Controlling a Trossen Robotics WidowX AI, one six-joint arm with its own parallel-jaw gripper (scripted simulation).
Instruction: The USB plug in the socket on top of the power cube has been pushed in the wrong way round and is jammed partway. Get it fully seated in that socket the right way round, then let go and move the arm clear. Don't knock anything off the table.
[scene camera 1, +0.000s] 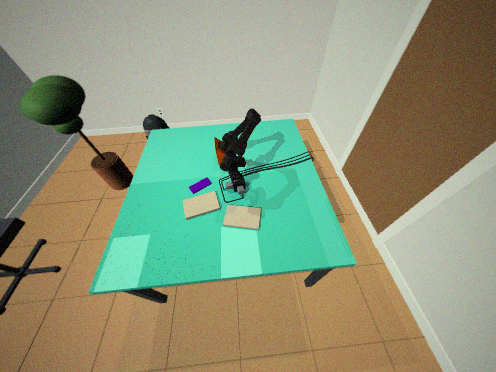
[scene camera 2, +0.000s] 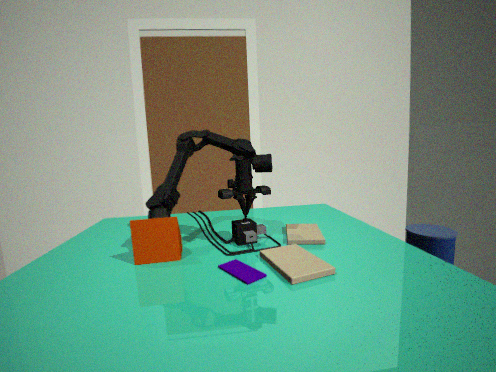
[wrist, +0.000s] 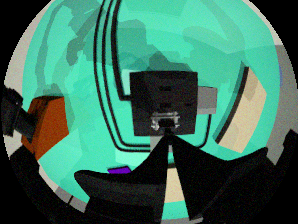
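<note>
My gripper (scene camera 2: 245, 215) in sight. Gripper (wrist: 169, 140) visible too.
</note>
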